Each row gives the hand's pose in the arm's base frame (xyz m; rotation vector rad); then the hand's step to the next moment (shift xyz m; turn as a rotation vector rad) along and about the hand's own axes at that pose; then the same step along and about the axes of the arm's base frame.
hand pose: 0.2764 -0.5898 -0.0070 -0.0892 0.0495 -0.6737
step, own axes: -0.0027 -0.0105 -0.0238 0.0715 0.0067 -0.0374
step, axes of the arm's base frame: -0.0104 -0.0081 -0.0226 0.0572 -0.0420 -0.0391
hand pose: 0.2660 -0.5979 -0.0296 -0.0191 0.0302 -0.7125
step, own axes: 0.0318 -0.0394 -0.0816 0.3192 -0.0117 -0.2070
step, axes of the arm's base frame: -0.0045 -0.0512 -0.0811 0.2267 -0.2191 -0.2133
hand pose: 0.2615 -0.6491 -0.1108 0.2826 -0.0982 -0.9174
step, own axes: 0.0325 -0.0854 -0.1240 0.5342 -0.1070 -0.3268
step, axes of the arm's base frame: -0.0207 -0.0501 -0.1442 0.3082 -0.4207 -0.3628
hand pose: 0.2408 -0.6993 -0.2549 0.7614 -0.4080 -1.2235
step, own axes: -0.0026 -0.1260 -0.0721 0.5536 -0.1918 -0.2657
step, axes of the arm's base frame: -0.0399 0.0063 -0.1394 0.2159 -0.4694 -0.3833
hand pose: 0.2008 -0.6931 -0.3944 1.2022 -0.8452 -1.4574
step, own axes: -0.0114 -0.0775 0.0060 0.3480 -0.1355 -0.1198
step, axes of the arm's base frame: -0.0268 0.0285 -0.0681 0.0862 -0.2956 -0.2429
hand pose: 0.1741 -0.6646 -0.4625 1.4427 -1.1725 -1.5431
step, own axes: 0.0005 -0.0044 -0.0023 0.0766 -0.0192 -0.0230
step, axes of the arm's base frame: 0.0026 0.0007 -0.0042 0.0148 -0.0682 -0.0436
